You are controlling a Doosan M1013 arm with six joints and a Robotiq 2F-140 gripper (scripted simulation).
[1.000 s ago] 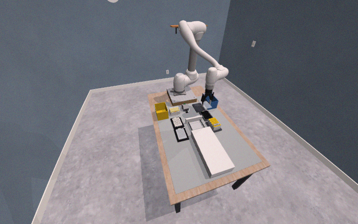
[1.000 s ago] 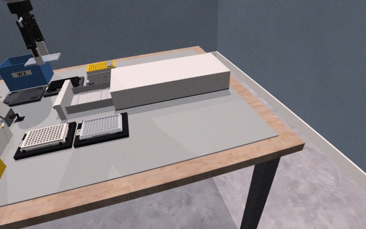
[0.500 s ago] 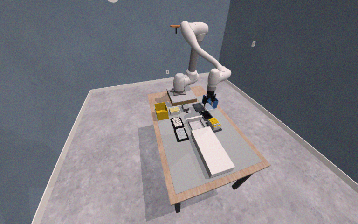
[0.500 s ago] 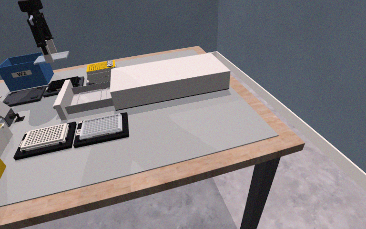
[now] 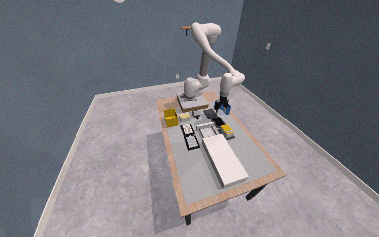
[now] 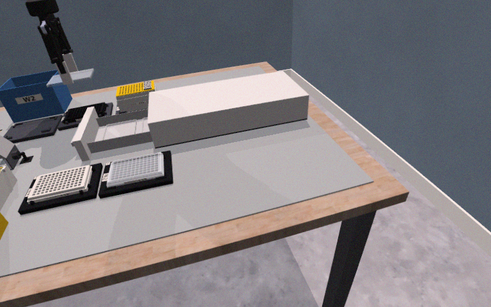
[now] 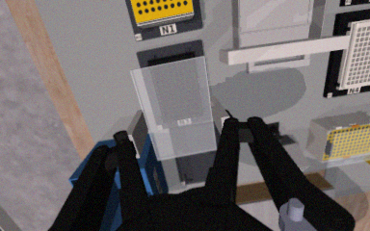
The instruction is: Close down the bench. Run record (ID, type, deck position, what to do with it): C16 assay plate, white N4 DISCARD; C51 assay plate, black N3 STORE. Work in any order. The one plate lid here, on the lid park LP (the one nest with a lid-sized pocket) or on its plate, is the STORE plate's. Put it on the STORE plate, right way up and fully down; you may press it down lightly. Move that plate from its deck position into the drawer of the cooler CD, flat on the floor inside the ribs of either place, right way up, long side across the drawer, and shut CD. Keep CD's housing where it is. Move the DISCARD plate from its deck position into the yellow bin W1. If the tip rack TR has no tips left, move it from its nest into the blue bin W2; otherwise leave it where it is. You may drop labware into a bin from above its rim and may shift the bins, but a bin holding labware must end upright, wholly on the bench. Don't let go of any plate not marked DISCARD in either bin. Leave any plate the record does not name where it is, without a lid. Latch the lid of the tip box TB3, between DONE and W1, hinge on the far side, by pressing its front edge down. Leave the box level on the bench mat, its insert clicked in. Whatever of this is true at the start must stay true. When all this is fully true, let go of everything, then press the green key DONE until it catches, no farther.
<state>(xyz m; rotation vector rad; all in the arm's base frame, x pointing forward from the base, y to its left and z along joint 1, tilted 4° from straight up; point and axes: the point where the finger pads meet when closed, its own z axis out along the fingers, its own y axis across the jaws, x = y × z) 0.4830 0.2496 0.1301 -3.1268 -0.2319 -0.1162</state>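
Right now my hand is 150 mm above the black plate. From my hand the other things lie so: blue bin W2 (200 mm behind, 110 mm to the left, 130 mm below); then grey plate lid (20 mm below); then yellow tip rack TR (170 mm ahead, 10 mm to the left, 110 mm below).
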